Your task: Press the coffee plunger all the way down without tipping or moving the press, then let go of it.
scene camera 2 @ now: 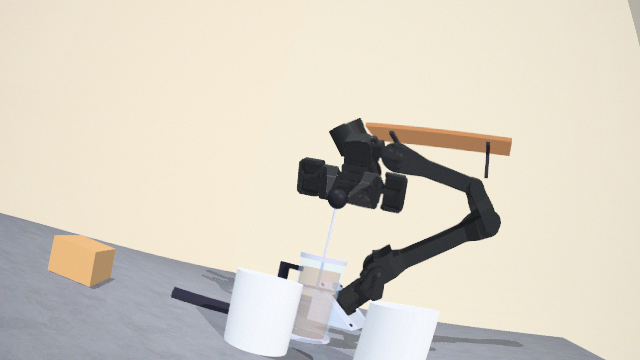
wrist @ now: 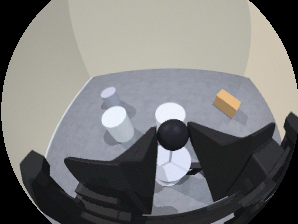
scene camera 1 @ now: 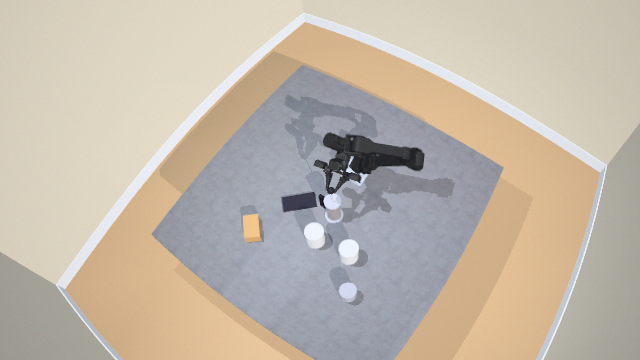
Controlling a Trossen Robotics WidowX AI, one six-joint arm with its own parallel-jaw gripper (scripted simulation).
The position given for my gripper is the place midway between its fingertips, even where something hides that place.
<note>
I see my gripper (scene camera 2: 336, 197), a glass coffee press (scene camera 2: 321, 276) and an orange block (scene camera 2: 84, 260).
The glass coffee press also shows in the wrist view (wrist: 173, 160). My gripper is seen too in the wrist view (wrist: 172, 128) and in scene camera 1 (scene camera 1: 330, 191).
</note>
